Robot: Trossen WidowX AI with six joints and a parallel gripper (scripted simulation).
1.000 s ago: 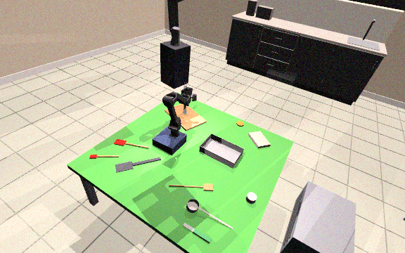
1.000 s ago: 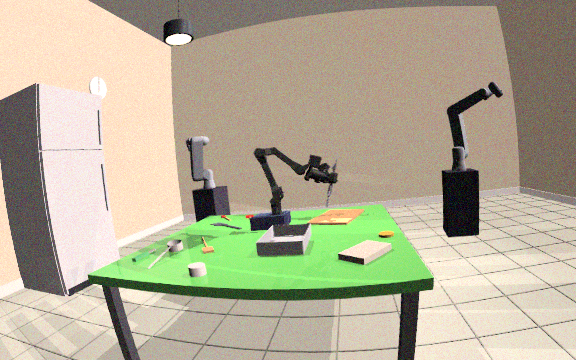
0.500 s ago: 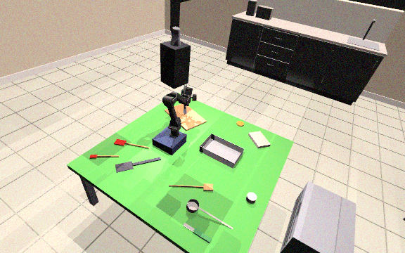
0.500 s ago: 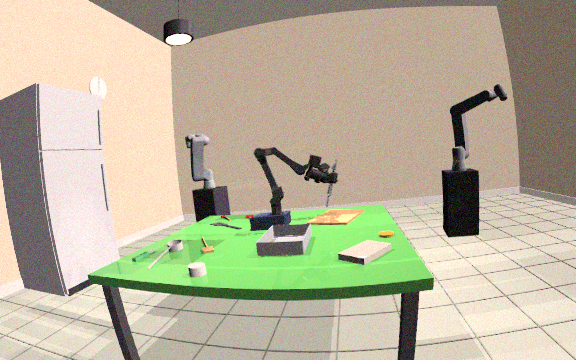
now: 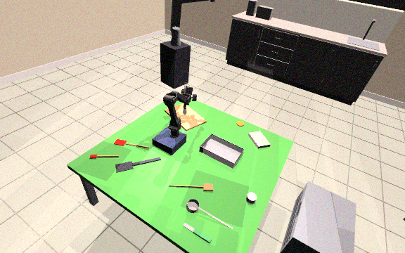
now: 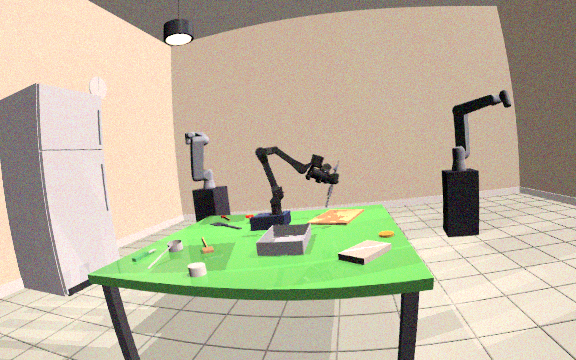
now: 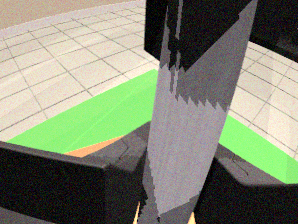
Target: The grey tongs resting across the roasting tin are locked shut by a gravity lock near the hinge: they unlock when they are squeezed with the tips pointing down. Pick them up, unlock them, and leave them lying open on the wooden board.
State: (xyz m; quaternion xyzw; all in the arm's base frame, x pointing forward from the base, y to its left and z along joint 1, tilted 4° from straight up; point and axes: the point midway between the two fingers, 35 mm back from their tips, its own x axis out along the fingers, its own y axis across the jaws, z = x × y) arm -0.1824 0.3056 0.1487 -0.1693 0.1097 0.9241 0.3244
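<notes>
My gripper tip is 3 cm short of the wooden board, 1 cm to the left of it and 20 cm above it. The rest, counted from my gripper tip: dark spatula: 21 cm ahead, 70 cm to the right, 21 cm below; pale block: 71 cm ahead, 23 cm to the left, 20 cm below; grey roasting tin: 56 cm ahead, 14 cm to the right, 18 cm below.
</notes>
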